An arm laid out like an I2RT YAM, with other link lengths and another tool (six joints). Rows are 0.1 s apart.
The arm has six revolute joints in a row. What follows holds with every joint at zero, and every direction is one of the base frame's.
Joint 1 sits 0.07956 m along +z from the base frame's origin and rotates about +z.
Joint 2 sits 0.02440 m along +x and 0.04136 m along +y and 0.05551 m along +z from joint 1 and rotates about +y.
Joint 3 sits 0.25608 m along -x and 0.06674 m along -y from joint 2 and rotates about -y.
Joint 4 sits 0.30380 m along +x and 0.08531 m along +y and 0.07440 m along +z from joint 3 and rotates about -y.
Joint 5 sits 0.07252 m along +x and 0.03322 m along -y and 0.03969 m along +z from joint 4 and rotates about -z.
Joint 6 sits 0.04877 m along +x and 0.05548 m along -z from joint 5 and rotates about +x.
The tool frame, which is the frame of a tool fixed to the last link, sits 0.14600 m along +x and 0.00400 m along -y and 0.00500 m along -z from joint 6; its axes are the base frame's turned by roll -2.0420, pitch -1.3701 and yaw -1.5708 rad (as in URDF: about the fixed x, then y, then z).
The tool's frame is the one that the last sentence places.
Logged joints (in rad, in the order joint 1, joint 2, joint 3, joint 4, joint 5, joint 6), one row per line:
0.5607, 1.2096, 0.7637, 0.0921, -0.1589, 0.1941
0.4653, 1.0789, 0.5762, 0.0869, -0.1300, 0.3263
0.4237, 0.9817, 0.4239, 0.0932, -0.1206, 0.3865
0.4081, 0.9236, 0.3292, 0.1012, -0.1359, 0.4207
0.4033, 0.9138, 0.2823, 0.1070, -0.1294, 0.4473
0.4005, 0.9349, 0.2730, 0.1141, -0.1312, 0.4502
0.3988, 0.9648, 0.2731, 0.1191, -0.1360, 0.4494
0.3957, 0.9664, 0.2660, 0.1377, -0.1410, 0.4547
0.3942, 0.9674, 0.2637, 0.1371, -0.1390, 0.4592
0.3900, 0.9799, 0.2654, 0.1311, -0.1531, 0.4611
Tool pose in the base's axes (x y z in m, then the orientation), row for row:
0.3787, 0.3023, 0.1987, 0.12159, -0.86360, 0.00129, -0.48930
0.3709, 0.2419, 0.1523, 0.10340, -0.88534, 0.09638, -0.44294
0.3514, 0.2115, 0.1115, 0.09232, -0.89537, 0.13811, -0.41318
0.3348, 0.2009, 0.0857, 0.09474, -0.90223, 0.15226, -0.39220
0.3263, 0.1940, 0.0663, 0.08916, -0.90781, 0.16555, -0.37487
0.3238, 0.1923, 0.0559, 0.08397, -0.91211, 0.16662, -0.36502
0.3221, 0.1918, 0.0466, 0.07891, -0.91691, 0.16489, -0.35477
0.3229, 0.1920, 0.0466, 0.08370, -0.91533, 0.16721, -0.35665
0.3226, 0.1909, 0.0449, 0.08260, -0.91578, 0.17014, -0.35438
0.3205, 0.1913, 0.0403, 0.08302, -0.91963, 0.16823, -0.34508
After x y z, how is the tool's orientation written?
As a quaternion, w x y z.
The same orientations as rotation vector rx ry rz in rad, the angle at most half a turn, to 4 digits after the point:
-2.5212, 0.0038, -1.4285
-2.6120, 0.2843, -1.3068
-2.6587, 0.4101, -1.2269
-2.6753, 0.4515, -1.1629
-2.7006, 0.4925, -1.1152
-2.7217, 0.4972, -1.0892
-2.7443, 0.4935, -1.0618
-2.7318, 0.4990, -1.0644
-2.7349, 0.5081, -1.0583
-2.7457, 0.5023, -1.0303

